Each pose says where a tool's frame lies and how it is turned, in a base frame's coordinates. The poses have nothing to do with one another.
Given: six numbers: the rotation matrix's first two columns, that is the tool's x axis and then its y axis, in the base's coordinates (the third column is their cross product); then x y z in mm.
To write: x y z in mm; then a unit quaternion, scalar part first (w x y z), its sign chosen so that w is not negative. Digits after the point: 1 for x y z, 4 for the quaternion.
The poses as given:
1: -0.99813 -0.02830 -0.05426 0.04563 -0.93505 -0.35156 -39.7 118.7 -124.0
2: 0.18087 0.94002 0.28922 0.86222 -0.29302 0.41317 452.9 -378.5 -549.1
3: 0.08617 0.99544 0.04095 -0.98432 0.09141 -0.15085 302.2 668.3 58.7
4: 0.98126 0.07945 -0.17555 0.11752 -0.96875 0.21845 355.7 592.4 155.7
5: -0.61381 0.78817 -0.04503 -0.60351 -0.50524 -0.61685 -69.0 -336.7 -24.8
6: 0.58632 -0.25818 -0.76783 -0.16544 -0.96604 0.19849 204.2 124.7 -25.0
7: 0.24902 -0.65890 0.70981 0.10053 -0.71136 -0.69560 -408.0 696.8 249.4
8: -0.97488 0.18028 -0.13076 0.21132 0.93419 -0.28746 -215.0 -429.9 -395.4
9: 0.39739 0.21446 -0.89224 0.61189 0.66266 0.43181 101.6 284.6 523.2
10: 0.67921 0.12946 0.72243 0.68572 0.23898 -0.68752 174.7 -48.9 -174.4
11: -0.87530 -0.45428 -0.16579 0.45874 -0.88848 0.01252 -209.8 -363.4 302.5
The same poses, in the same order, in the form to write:
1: -39.7 118.7 -124.0 0.0188 0.0242 0.1792 -0.9833
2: 452.9 -378.5 -549.1 0.0780 0.7644 0.5894 0.2493
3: 302.2 668.3 58.7 0.7357 -0.0420 -0.0662 0.6727
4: 355.7 592.4 155.7 0.1147 0.9887 0.0498 -0.0830
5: -69.0 -336.7 -24.8 0.4083 -0.1625 -0.2841 0.8522
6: 204.2 124.7 -25.0 0.0528 0.8890 -0.1191 -0.4389
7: -408.0 696.8 249.4 0.3266 -0.7196 0.1940 -0.5813
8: -215.0 -429.9 -395.4 0.0512 0.0997 0.9821 -0.1515
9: 101.6 284.6 523.2 0.7403 0.3881 0.5323 -0.1342
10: 174.7 -48.9 -174.4 0.7056 -0.5845 -0.3486 -0.1971
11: -209.8 -363.4 302.5 0.2357 0.0823 0.0136 -0.9682
